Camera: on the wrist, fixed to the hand. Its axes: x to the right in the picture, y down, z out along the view.
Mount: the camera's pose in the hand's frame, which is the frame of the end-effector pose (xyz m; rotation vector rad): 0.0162 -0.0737 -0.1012 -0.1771 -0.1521 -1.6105
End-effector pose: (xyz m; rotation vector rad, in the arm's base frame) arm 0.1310 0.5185 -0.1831 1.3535 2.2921 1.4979
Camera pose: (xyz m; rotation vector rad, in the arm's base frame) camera 0.0249 0.4501 -0.1819 -0.5036 1.9415 0.8201
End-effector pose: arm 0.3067 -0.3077 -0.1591 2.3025 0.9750 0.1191
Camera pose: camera 0.2414 -0.2057 -0.1236 0.8114 2.2290 -0.5843
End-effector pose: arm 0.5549 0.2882 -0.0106 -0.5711 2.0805 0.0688
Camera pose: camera 0.4990 0.1895 0.0449 -2.0568 0.9727 -0.6045
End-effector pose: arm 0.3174 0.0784 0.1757 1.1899 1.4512 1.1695
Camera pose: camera 0.2056 0.0753 0.1171 -0.2094 1.5017 0.0347
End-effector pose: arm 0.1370 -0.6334 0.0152 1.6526 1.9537 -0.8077
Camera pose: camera 0.0646 -0.5601 0.0882 -0.4163 2.8365 -1.0700
